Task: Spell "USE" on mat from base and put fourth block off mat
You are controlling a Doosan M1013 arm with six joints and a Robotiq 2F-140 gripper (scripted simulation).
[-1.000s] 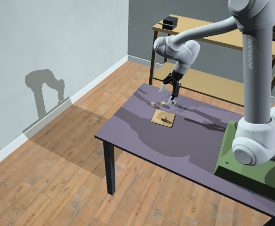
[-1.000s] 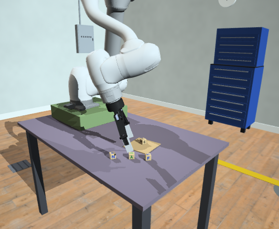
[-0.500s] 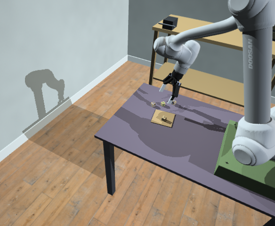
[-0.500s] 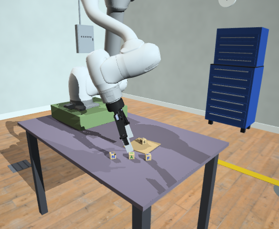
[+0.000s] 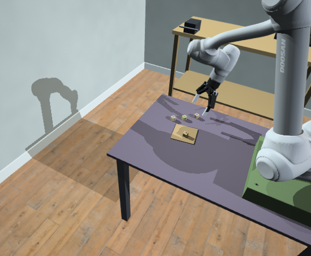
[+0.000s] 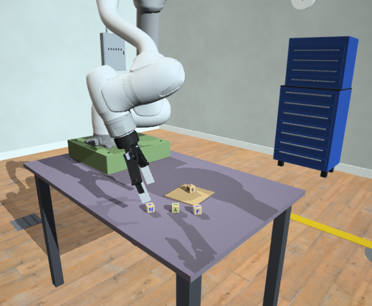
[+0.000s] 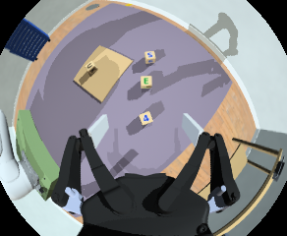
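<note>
The block lies 1 cm ahead of my hand and 7 cm below it.
</note>
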